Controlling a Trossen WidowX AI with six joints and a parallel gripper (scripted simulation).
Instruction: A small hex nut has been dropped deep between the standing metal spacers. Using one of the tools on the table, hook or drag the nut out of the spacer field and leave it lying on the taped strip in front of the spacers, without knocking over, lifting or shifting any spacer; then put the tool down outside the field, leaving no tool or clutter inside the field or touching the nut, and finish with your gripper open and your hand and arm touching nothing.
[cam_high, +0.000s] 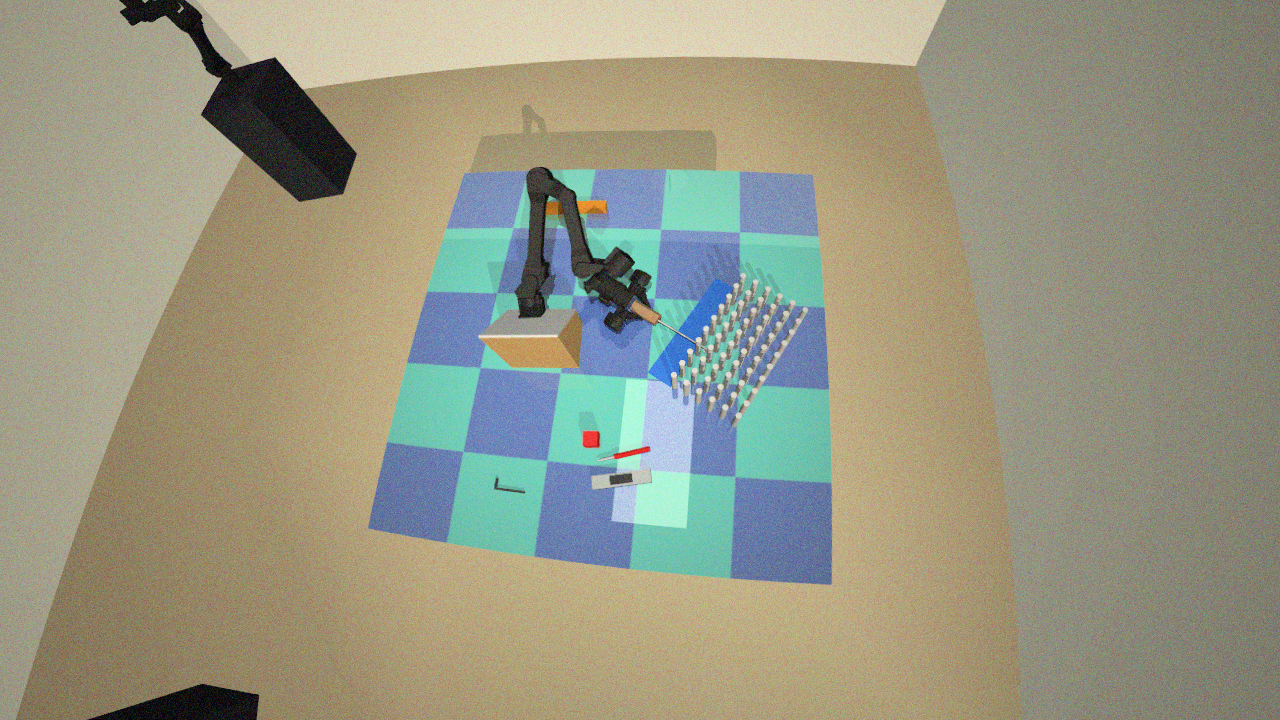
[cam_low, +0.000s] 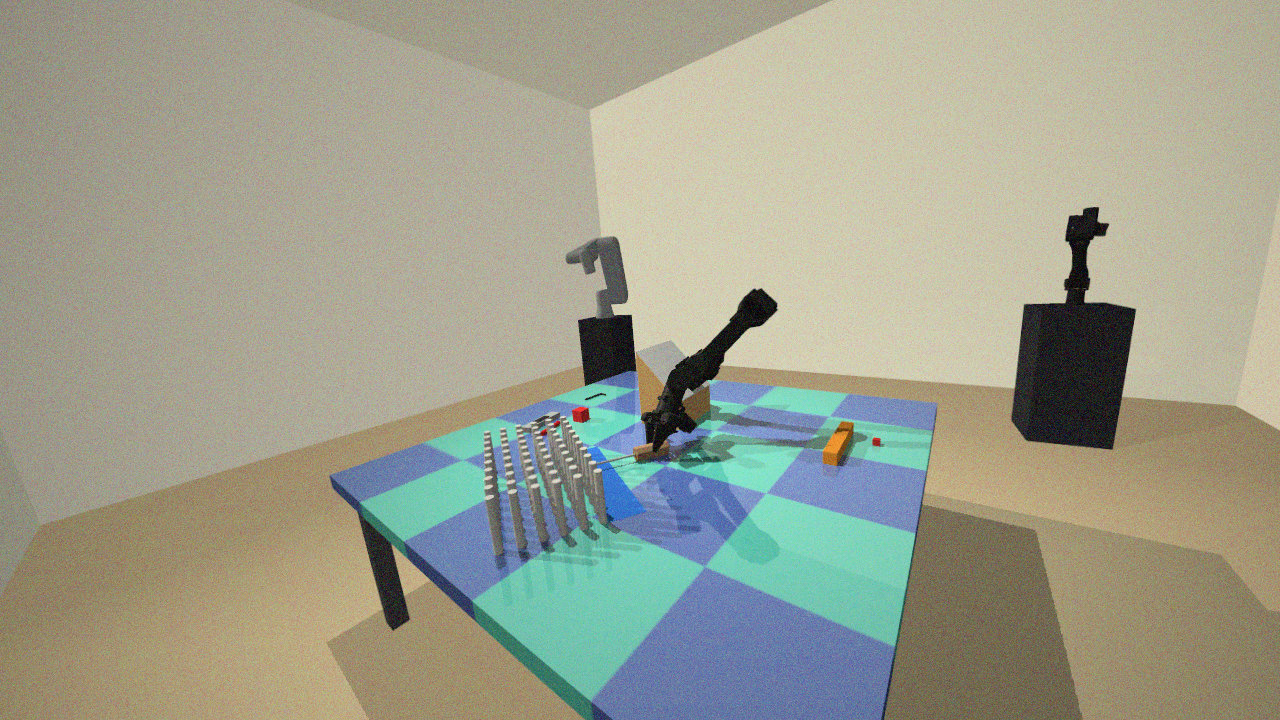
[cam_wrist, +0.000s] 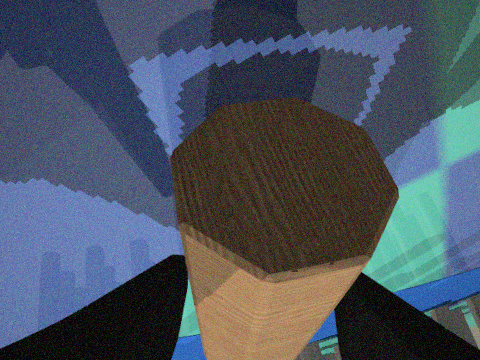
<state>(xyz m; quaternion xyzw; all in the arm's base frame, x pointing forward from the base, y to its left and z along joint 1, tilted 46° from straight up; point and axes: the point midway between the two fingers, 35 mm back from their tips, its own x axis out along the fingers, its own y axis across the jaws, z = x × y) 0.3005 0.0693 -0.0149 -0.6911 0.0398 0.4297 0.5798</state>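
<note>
Right now the wooden-handled pick is 80 mm ahead of my gripper tip and 60 mm to the right of it. From my gripper tip the other things lie so: orange block (230 mm behind, 420 mm to the left); blue taped strip (140 mm ahead, 60 mm to the right, 20 mm below); red-handled tool (100 mm behind, 420 mm to the right, 10 mm below).
</note>
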